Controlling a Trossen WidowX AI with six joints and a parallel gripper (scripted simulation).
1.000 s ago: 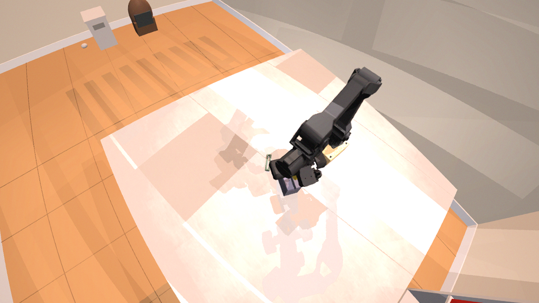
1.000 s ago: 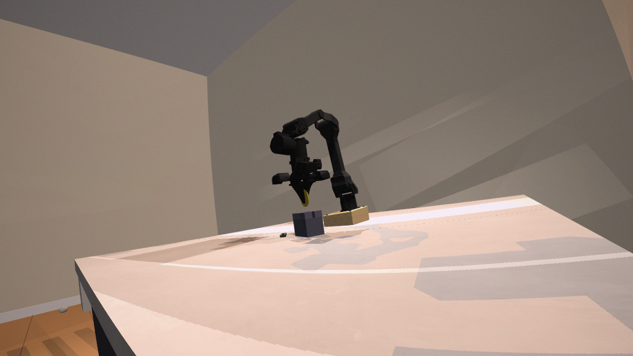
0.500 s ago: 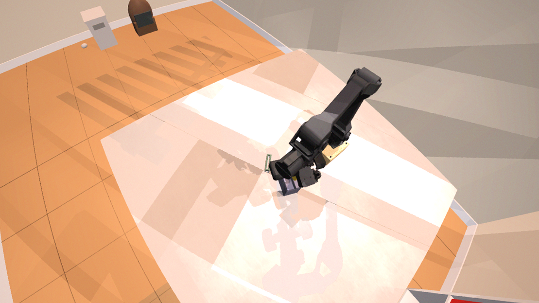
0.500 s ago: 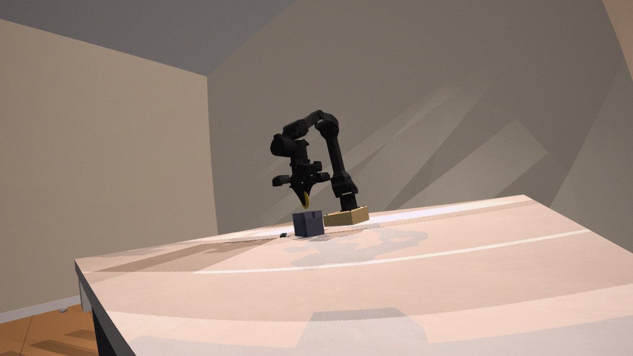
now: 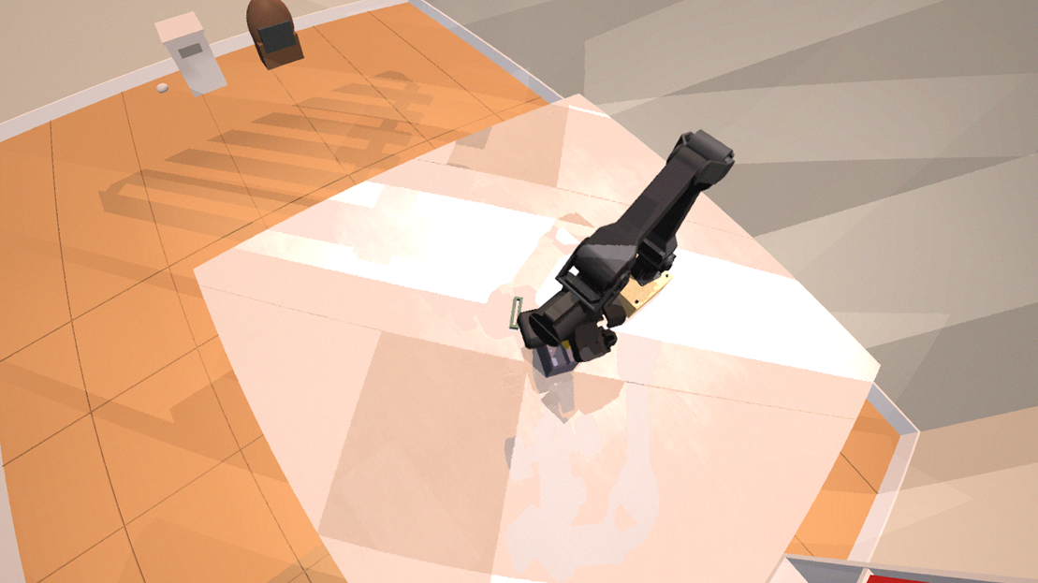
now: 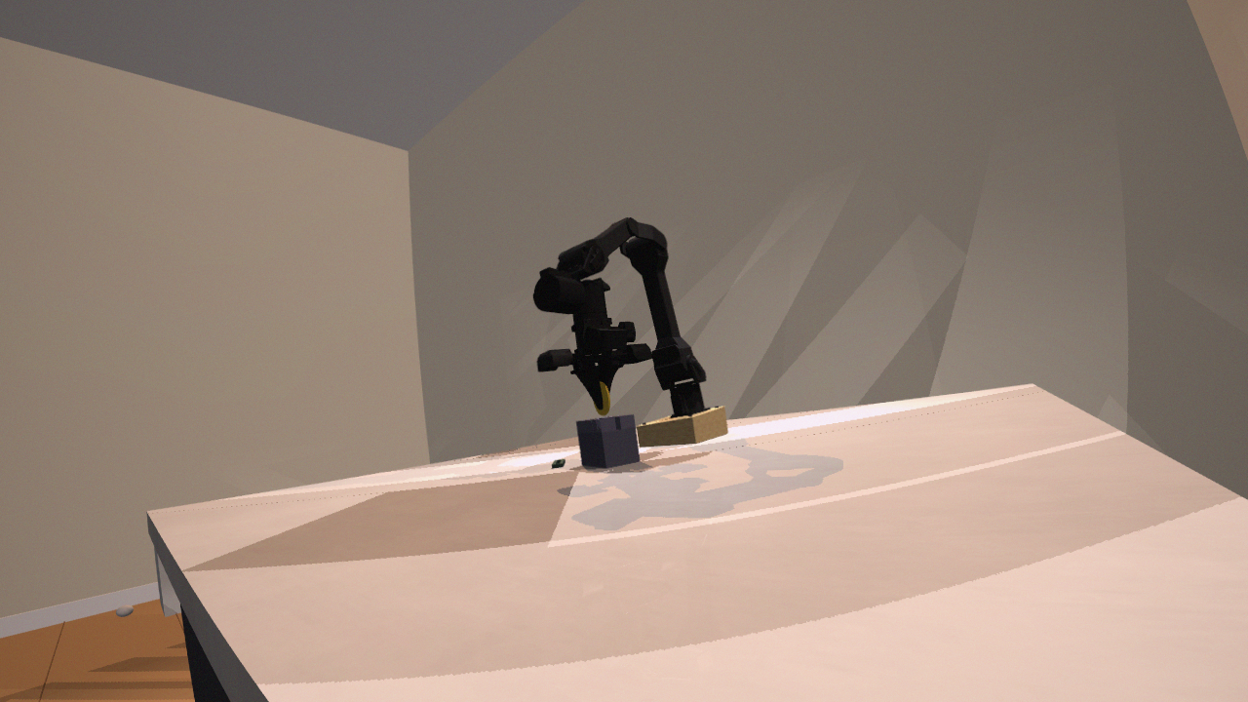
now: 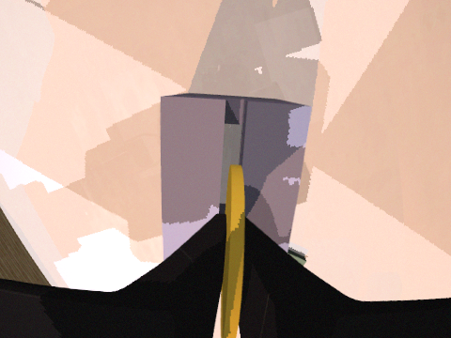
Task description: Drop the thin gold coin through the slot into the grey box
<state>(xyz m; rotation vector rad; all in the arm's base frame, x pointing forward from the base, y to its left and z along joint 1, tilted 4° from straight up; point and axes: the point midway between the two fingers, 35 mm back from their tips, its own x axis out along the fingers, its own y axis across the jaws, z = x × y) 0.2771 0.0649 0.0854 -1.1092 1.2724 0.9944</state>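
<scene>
Right now the gold coin is 20 mm above my gripper tip.
</scene>
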